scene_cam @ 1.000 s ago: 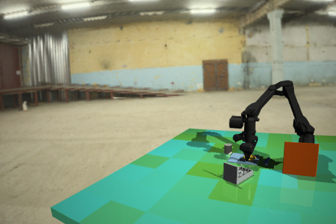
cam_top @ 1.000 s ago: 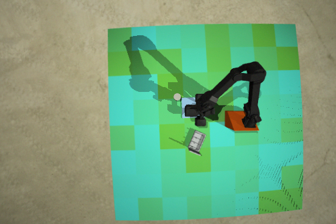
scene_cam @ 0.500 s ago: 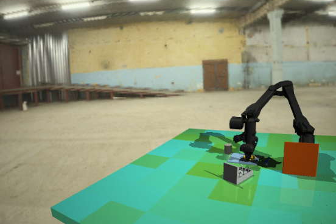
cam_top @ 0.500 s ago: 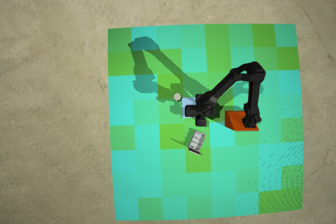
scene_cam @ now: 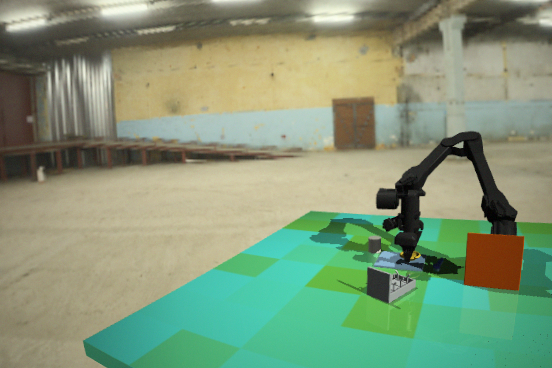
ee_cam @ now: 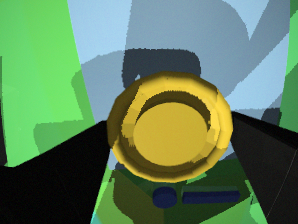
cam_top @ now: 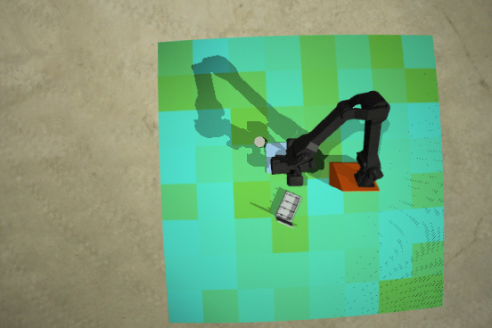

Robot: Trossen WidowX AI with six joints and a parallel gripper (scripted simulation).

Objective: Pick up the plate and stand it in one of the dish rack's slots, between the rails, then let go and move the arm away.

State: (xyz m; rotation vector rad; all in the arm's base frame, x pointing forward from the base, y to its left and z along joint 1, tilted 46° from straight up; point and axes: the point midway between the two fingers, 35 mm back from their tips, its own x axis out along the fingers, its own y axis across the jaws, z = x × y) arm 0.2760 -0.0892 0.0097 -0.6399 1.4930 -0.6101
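My gripper tip is 30 mm short of the light blue mat, 10 mm to the left of it and 20 mm above it. From my gripper tip the other things lie so: yellow plate 10 mm above; then white cylinder 140 mm ahead, 80 mm to the right; then dark blue spoon 90 mm behind, 20 mm to the right, 20 mm below.
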